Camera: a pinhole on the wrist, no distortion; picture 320 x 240 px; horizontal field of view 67.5 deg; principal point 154.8 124.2 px. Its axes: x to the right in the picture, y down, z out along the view. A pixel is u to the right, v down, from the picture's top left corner.
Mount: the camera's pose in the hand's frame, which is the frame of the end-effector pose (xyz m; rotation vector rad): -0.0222 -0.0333 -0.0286 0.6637 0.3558 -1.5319
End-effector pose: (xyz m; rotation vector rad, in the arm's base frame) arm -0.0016 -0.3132 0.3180 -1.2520 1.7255 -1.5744
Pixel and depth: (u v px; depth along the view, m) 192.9 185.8 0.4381
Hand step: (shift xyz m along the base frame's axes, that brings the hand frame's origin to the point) 0.3463 -0.1228 0.2813
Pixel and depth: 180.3 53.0 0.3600
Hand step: 0.3458 0.0833 0.1678
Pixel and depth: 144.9 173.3 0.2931
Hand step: 0.2514 -0.0760 0.1424
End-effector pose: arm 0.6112 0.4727 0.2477 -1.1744 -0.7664 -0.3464
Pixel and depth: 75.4 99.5 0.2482
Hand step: -0.2132 0.1368 0.0483
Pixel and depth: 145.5 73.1 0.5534
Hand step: -0.5193 0.2033 0.1338
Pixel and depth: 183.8 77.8 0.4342
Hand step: -0.4255 0.0941 0.1450
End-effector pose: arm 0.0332 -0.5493 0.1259 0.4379 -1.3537 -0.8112
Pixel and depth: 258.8 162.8 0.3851
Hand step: -0.2793 -0.2147 -0.2670
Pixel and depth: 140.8 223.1 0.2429
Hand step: -0.2253 -0.1063 -0.0671
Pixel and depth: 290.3 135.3 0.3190
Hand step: -0.2057 -0.1799 -0.2798
